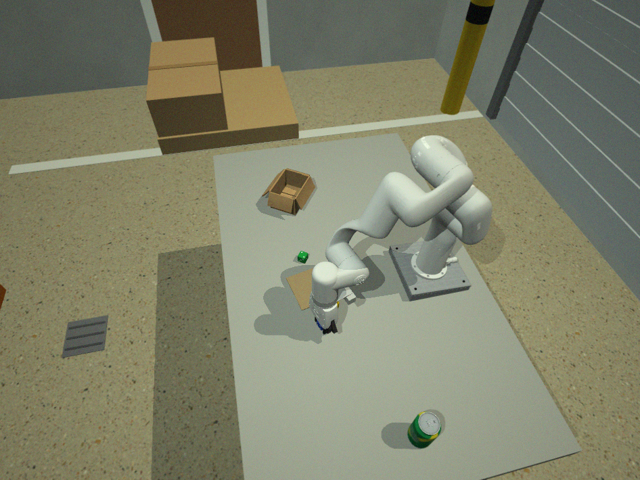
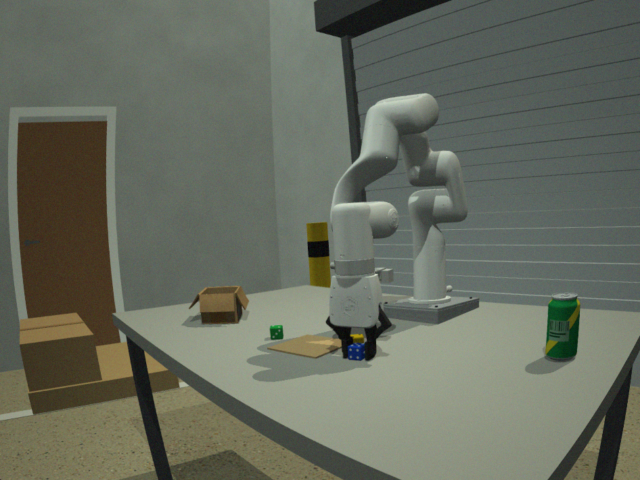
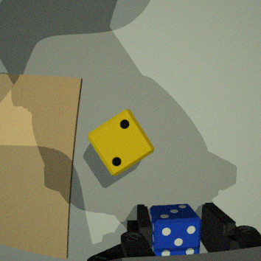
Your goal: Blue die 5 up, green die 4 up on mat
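My gripper is now 10 mm above the blue die. Round my hand: green die (270 mm to the right, 10 mm below); then yellow die (50 mm to the right, 50 mm behind, 10 mm below); then cardboard mat (150 mm to the right, 20 mm below).
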